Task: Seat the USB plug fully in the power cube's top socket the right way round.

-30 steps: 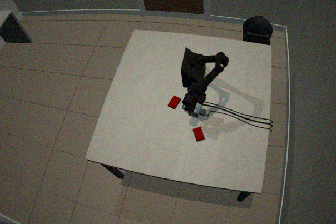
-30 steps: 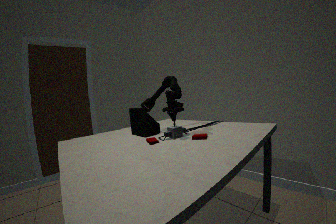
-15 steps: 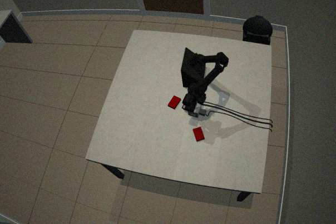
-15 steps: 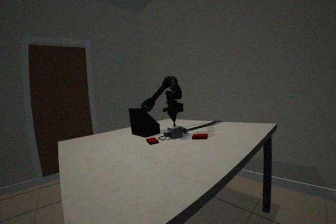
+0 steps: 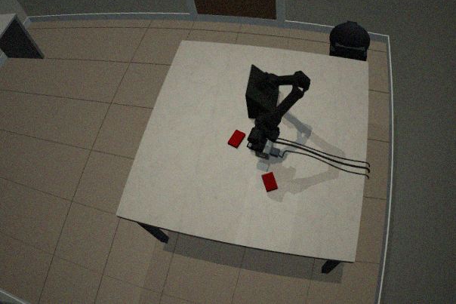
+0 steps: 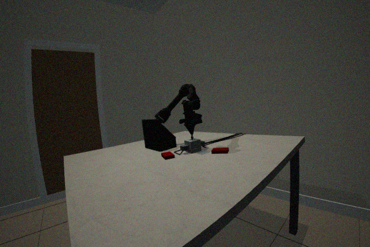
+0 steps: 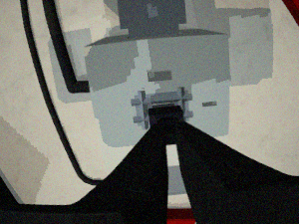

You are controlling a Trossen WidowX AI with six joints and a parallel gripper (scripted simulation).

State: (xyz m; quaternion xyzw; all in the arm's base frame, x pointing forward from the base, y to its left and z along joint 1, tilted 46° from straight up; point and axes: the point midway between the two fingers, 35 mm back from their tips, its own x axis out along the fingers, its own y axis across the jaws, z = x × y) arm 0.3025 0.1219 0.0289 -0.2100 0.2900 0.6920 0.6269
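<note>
My gripper tip is now 2 cm above the dark USB plug. Round my gripper tip: USB socket: 4 cm below.
</note>
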